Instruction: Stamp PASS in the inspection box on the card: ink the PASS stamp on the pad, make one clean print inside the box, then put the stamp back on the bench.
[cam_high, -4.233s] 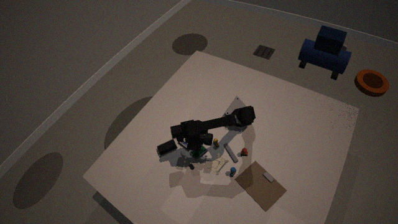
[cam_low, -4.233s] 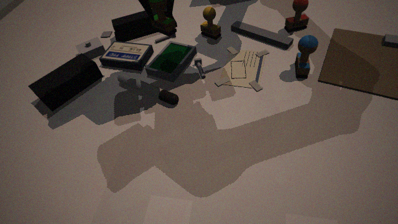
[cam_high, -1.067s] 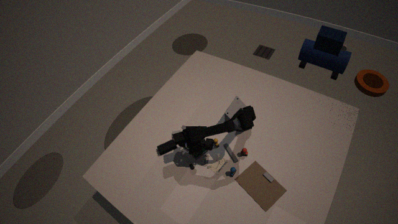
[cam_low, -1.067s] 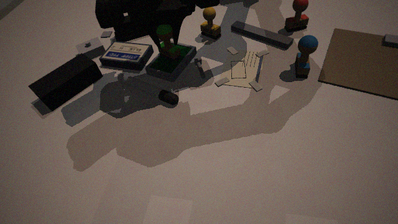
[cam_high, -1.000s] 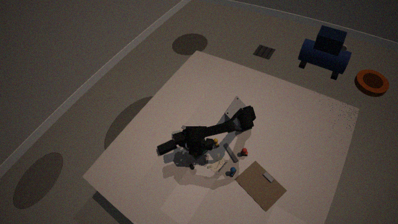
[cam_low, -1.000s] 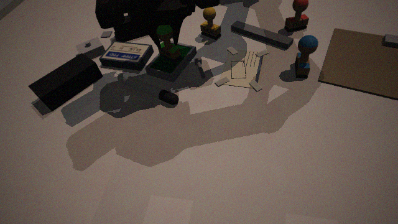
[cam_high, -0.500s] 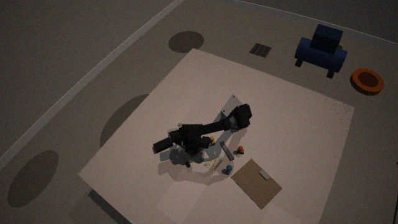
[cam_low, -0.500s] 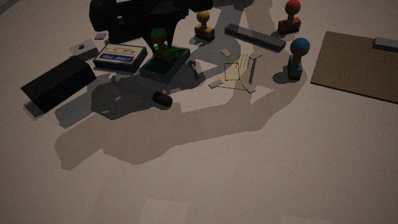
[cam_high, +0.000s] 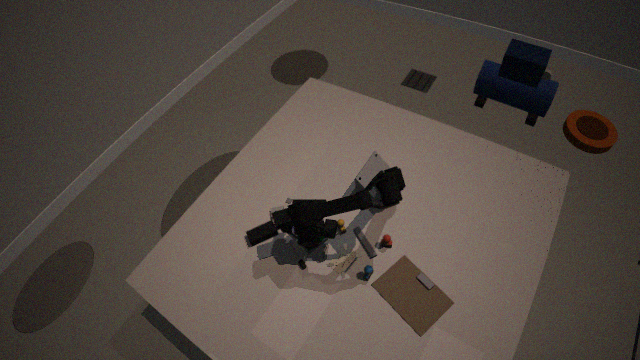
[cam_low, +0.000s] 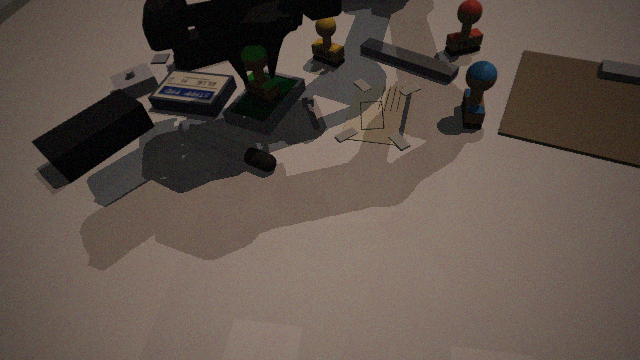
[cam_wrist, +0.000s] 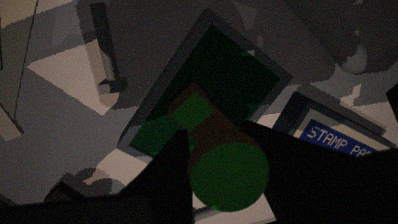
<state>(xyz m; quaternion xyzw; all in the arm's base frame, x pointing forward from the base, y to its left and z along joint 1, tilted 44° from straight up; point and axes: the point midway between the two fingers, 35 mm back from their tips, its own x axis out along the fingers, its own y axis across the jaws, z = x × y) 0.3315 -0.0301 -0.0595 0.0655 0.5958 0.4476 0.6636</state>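
The green-topped stamp is right at my gripper tip. Round my gripper tip: green ink pad 30 mm below; then white marker 90 mm ahead, 30 mm below; then blue stamp-pad tin 100 mm to the right, 20 mm below.
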